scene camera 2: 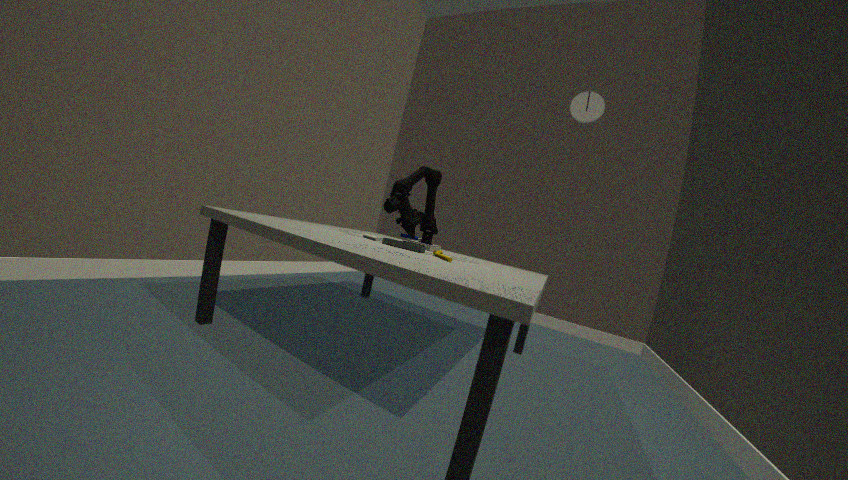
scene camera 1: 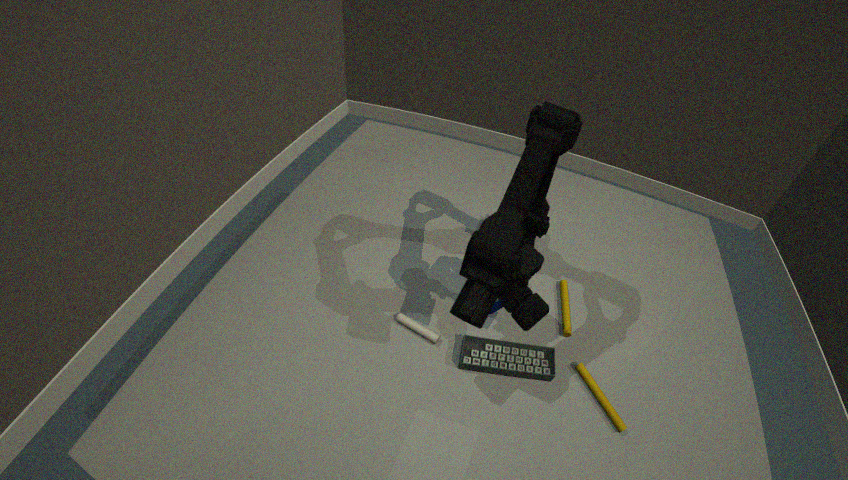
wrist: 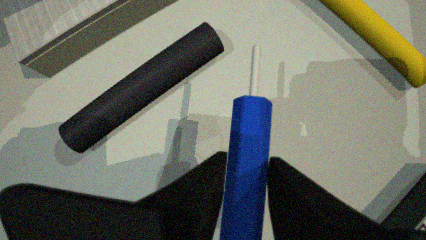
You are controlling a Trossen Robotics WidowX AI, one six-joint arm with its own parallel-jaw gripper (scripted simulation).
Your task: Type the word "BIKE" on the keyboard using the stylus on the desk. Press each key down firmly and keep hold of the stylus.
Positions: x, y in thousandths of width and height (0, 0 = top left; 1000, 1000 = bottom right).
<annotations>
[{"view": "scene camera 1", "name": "my gripper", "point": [604, 620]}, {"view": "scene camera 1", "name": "yellow stick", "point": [688, 776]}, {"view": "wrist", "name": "my gripper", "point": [581, 681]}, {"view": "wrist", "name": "dark cylinder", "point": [325, 373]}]
</annotations>
